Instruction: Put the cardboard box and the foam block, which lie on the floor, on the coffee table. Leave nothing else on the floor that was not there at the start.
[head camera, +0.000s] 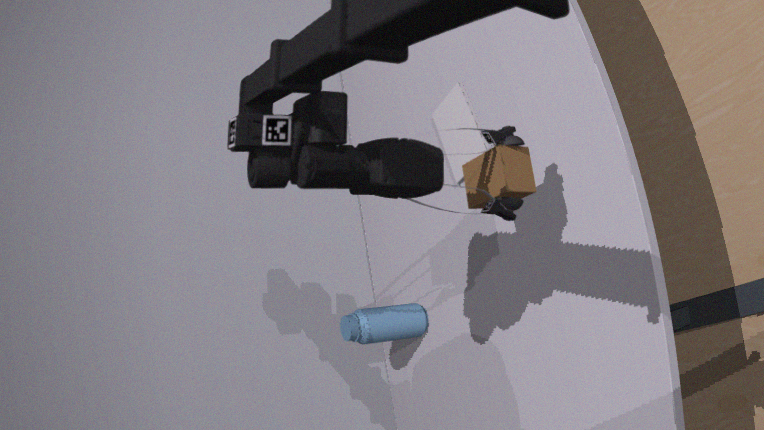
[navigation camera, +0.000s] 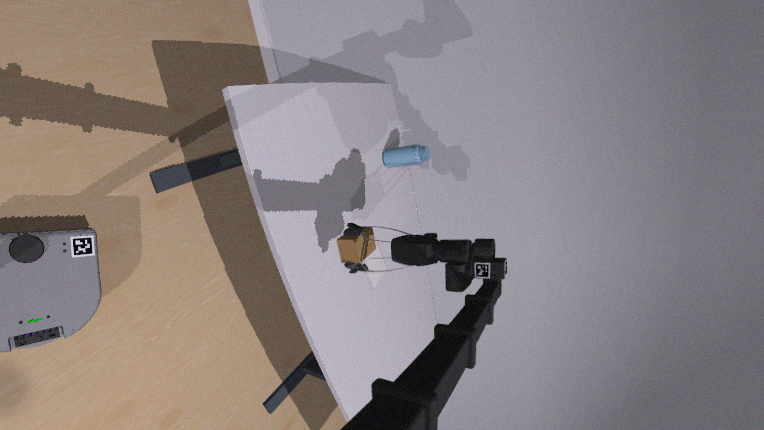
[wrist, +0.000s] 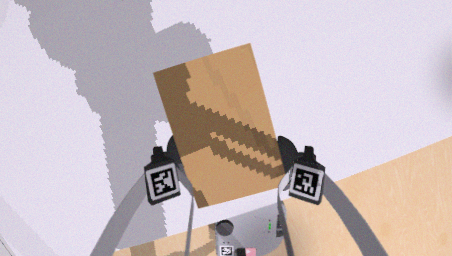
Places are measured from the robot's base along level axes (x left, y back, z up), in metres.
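Pixels of known places: gripper, fingertip midpoint: (head camera: 520, 173) (navigation camera: 345, 247); robot's base, origin of the base link: (navigation camera: 28, 247).
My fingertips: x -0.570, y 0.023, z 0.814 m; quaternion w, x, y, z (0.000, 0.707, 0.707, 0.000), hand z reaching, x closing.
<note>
For each thing: its top centre in the pictures, then the offset to it from my fingertips. Level surfaces: height alone.
- brown cardboard box, middle of its top: (head camera: 482, 177) (navigation camera: 367, 244) dz +0.045, dx -0.026, dy -0.006 m
- white coffee table top, its level: dz -0.094 m
- flat pale slab, middle of its top: (head camera: 457, 131) (navigation camera: 373, 261) dz -0.085, dx -0.257, dy +0.080 m
- blue bottle, middle of its top: (head camera: 345, 328) (navigation camera: 427, 153) dz +0.071, dx -0.387, dy -0.280 m
- wooden floor, its level: dz -0.814 m
My gripper (head camera: 507, 172) (navigation camera: 355, 248) (wrist: 232, 151) is shut on the brown cardboard box (head camera: 519, 173) (navigation camera: 349, 249) (wrist: 220, 100), with one finger at each side. It holds the box above the white coffee table top (head camera: 604, 186) (navigation camera: 278, 120) (wrist: 375, 75); the box's shadow lies apart from it. A flat pale slab (head camera: 454, 120) (navigation camera: 376, 278) lies on the table behind the fingers, partly hidden by them in the navigation view. It may be the foam block; I cannot tell for certain.
A blue bottle (head camera: 392, 323) (navigation camera: 403, 155) stands near the table's back edge, to one side of the box. Dark table legs (head camera: 713, 305) (navigation camera: 176, 177) reach out over the wooden floor (head camera: 711, 106) (navigation camera: 203, 373). My grey base (navigation camera: 48, 288) (wrist: 252, 225) stands in front of the table.
</note>
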